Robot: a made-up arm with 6 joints. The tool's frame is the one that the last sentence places. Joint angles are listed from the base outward.
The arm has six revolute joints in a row. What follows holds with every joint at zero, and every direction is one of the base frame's. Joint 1 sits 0.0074 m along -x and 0.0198 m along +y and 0.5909 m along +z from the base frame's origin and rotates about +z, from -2.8 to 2.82 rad. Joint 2 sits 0.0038 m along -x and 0.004 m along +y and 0.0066 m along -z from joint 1 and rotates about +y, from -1.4 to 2.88 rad. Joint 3 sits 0.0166 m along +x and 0.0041 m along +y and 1.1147 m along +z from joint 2 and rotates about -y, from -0.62 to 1.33 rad. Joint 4 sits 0.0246 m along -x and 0.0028 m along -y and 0.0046 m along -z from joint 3 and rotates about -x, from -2.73 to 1.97 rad. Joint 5 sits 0.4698 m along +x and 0.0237 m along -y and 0.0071 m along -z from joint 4 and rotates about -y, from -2.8 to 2.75 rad. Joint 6 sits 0.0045 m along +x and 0.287 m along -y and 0.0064 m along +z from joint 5 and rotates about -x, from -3.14 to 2.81 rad. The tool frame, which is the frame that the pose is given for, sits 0.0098 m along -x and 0.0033 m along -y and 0.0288 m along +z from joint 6; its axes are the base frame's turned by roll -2.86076, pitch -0.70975 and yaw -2.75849 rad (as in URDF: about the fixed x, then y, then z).
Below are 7 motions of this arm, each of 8 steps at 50 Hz.
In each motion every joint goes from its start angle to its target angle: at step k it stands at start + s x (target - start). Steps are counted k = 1, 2, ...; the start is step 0. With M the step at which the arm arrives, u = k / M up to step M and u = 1 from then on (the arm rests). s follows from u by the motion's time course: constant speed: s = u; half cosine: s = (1 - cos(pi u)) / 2; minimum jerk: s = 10 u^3 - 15 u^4 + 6 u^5.
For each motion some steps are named. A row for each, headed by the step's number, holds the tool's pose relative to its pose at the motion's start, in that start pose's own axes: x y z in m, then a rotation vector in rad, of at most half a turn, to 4 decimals.
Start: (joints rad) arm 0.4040 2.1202 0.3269 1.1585 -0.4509 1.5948
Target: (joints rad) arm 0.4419 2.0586 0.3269 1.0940 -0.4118 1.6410
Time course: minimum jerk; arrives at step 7
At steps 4, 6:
4: 0.0284 0.0349 0.0420 -0.0327 0.0292 0.0111
6: 0.0450 0.0537 0.0641 -0.0508 0.0460 0.0177

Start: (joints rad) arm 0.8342 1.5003 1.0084 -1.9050 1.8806 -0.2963
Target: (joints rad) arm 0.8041 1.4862 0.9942 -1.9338 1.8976 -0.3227
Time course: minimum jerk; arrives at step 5
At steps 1, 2, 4, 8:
1: -0.0018 0.0006 -0.0009 -0.0011 -0.0028 0.0022
2: -0.0098 0.0035 -0.0050 -0.0061 -0.0155 0.0118
4: -0.0290 0.0102 -0.0150 -0.0177 -0.0463 0.0348
8: -0.0308 0.0108 -0.0160 -0.0188 -0.0491 0.0369

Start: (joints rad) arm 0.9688 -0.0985 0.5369 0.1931 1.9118 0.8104
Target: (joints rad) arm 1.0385 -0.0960 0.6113 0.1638 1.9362 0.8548
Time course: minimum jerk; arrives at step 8
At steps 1, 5, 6, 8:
1: -0.0002 0.0003 -0.0002 -0.0010 0.0005 0.0019
5: -0.0089 0.0127 -0.0081 -0.0449 0.0253 0.0846
6: -0.0110 0.0156 -0.0101 -0.0556 0.0321 0.1045
8: -0.0123 0.0174 -0.0113 -0.0621 0.0364 0.1164

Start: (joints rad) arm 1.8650 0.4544 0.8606 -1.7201 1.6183 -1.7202
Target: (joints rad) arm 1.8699 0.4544 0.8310 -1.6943 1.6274 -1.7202
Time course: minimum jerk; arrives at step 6
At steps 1, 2, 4, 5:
1: 0.0000 0.0001 -0.0006 0.0006 0.0013 -0.0001
2: 0.0001 0.0009 -0.0037 0.0034 0.0075 -0.0006
4: 0.0001 0.0033 -0.0140 0.0125 0.0283 -0.0022
5: 0.0001 0.0041 -0.0171 0.0152 0.0346 -0.0027

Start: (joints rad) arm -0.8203 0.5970 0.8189 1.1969 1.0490 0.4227
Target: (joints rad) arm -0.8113 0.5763 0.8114 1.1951 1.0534 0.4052
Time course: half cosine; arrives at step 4
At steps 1, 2, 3, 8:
1: 0.0020 -0.0040 0.0000 -0.0020 -0.0020 0.0016
2: 0.0069 -0.0135 0.0002 -0.0069 -0.0068 0.0056
3: 0.0119 -0.0229 0.0003 -0.0117 -0.0116 0.0095
8: 0.0140 -0.0268 0.0004 -0.0137 -0.0136 0.0111

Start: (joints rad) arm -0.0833 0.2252 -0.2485 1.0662 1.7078 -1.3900
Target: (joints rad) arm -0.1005 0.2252 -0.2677 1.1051 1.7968 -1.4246
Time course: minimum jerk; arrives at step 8
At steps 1, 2, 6, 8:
1: 0.0000 0.0000 0.0001 0.0001 -0.0004 -0.0013
2: 0.0003 0.0000 0.0006 0.0007 -0.0027 -0.0086
6: 0.0023 -0.0002 0.0050 0.0053 -0.0239 -0.0749
8: 0.0025 -0.0002 0.0056 0.0058 -0.0267 -0.0836

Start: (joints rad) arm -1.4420 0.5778 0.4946 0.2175 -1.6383 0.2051
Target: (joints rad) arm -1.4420 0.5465 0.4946 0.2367 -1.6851 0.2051
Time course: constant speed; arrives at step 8
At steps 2, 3, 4, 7, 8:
2: 0.0001 0.0063 0.0104 -0.0053 0.0038 -0.0007
3: 0.0001 0.0094 0.0155 -0.0079 0.0056 -0.0010
4: 0.0000 0.0126 0.0207 -0.0106 0.0075 -0.0014
7: -0.0002 0.0220 0.0363 -0.0187 0.0129 -0.0027
8: -0.0004 0.0251 0.0415 -0.0214 0.0147 -0.0031

